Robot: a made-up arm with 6 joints. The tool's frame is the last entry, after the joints. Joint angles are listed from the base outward. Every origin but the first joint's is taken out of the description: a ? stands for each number. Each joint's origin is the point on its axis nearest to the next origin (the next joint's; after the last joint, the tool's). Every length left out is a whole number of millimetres.
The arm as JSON. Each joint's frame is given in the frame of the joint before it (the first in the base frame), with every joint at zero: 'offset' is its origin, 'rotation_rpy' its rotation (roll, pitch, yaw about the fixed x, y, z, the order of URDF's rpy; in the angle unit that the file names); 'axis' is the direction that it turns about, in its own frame. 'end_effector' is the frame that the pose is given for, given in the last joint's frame.
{
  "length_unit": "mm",
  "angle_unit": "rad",
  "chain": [
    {
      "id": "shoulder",
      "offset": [
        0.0,
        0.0,
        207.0
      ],
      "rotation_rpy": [
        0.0,
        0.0,
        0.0
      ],
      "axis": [
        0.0,
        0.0,
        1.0
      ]
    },
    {
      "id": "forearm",
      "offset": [
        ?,
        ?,
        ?
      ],
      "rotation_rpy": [
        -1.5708,
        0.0,
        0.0
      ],
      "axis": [
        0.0,
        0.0,
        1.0
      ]
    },
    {
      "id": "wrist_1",
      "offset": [
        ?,
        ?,
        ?
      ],
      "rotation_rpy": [
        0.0,
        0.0,
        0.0
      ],
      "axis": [
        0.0,
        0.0,
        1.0
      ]
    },
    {
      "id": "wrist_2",
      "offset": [
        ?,
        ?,
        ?
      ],
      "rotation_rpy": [
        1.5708,
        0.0,
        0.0
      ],
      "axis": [
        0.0,
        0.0,
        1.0
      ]
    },
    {
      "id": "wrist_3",
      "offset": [
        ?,
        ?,
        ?
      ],
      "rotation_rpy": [
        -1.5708,
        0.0,
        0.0
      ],
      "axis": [
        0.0,
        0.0,
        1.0
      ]
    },
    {
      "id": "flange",
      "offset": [
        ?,
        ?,
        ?
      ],
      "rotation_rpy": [
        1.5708,
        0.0,
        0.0
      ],
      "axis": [
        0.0,
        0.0,
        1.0
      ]
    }
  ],
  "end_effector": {
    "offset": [
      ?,
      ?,
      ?
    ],
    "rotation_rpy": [
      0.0,
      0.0,
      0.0
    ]
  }
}
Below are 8 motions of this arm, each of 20 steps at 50 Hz.
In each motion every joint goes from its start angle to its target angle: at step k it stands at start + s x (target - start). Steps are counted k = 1, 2, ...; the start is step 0. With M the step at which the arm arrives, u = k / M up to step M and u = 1 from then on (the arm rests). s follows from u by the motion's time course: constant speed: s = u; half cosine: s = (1 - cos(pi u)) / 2; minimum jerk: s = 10 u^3 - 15 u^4 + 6 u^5.
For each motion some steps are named. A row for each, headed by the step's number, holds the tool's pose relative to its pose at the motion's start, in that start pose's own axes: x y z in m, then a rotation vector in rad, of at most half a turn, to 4 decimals.
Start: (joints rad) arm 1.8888 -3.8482 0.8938 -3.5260 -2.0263 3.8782
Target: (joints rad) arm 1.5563 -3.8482 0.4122 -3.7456 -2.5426 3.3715
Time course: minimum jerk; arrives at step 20
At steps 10, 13, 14, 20:
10: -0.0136 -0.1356 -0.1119 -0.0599 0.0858 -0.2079
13: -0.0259 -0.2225 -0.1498 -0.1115 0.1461 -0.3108
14: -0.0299 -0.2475 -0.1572 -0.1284 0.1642 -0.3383
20: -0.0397 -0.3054 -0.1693 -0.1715 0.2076 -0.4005

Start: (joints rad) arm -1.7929 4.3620 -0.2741 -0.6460 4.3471 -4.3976
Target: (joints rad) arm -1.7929 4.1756 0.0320 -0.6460 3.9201 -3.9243
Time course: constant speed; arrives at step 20
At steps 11, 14, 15, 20:
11: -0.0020 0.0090 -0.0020 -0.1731 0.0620 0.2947
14: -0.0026 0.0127 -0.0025 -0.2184 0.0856 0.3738
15: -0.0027 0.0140 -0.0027 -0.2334 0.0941 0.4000
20: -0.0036 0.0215 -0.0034 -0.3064 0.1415 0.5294

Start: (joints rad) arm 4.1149 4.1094 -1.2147 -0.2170 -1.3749 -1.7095
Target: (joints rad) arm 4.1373 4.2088 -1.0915 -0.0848 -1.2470 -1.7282
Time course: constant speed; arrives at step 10
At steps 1, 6, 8, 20:
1: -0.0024 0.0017 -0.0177 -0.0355 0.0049 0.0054
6: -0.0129 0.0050 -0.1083 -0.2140 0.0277 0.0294
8: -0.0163 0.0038 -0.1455 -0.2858 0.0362 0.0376
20: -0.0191 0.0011 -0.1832 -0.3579 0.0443 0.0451

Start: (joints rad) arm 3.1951 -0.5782 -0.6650 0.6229 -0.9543 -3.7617
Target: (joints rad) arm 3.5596 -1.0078 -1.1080 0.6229 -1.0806 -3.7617
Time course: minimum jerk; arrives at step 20
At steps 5, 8, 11, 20:
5: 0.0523 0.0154 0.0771 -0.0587 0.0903 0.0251
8: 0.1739 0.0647 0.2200 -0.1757 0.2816 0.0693
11: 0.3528 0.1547 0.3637 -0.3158 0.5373 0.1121
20: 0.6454 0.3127 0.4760 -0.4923 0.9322 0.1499

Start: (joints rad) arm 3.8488 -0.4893 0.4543 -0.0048 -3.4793 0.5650
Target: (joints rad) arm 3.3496 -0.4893 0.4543 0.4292 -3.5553 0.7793
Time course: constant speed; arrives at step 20
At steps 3, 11, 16, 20:
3: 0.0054 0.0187 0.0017 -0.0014 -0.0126 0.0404
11: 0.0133 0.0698 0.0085 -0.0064 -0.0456 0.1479
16: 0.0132 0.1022 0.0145 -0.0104 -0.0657 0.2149
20: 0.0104 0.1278 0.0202 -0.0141 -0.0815 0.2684

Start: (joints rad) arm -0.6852 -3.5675 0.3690 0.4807 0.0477 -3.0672
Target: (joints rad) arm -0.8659 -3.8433 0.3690 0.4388 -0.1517 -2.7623
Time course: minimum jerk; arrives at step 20
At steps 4, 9, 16, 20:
4: 0.0200 -0.0086 -0.0039 0.0092 0.0254 0.0254
9: 0.1432 -0.0511 -0.0352 0.0689 0.1773 0.1795
16: 0.3349 -0.0851 -0.1090 0.1743 0.4084 0.4156
20: 0.3555 -0.0865 -0.1188 0.1867 0.4334 0.4408

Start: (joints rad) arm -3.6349 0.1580 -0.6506 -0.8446 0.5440 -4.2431
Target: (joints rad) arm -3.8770 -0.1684 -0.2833 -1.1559 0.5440 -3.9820
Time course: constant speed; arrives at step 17
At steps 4, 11, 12, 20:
4: 0.0070 0.0354 0.0037 -0.0333 -0.0308 -0.0569
11: 0.0252 0.0984 -0.0004 -0.1003 -0.0802 -0.1556
12: 0.0284 0.1073 -0.0021 -0.1107 -0.0867 -0.1696
20: 0.0473 0.1513 -0.0148 -0.1657 -0.1169 -0.2393

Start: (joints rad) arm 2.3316 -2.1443 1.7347 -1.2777 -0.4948 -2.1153
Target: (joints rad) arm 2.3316 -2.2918 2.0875 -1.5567 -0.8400 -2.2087
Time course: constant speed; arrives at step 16
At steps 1, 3, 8, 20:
1: -0.0088 -0.0071 -0.0054 0.0254 -0.0071 -0.0151
3: -0.0265 -0.0216 -0.0167 0.0771 -0.0210 -0.0440
8: -0.0715 -0.0589 -0.0481 0.2123 -0.0549 -0.1081
20: -0.1439 -0.1213 -0.1078 0.4438 -0.1039 -0.1845

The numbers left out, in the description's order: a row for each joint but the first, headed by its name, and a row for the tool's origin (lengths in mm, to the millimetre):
forearm: 0.0 53.0 0.0
wrist_1: 0.0 -499.0 0.0
wrist_2: 0.0 -694.0 0.0
wrist_3: 0.0 0.0 0.0
flange: 0.0 -101.0 0.0
tool: 0.0 0.0 0.0

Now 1 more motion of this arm.
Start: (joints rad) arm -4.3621 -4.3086 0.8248 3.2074 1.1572 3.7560
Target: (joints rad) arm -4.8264 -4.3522 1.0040 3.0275 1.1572 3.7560
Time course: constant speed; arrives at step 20
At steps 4, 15, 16, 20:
4: -0.0370 -0.0593 -0.0103 0.0639 -0.0137 -0.0077
15: -0.1291 -0.2090 -0.0703 0.2396 -0.0460 -0.0112
16: -0.1366 -0.2215 -0.0778 0.2554 -0.0486 -0.0102
20: -0.1652 -0.2688 -0.1107 0.3186 -0.0590 -0.0041

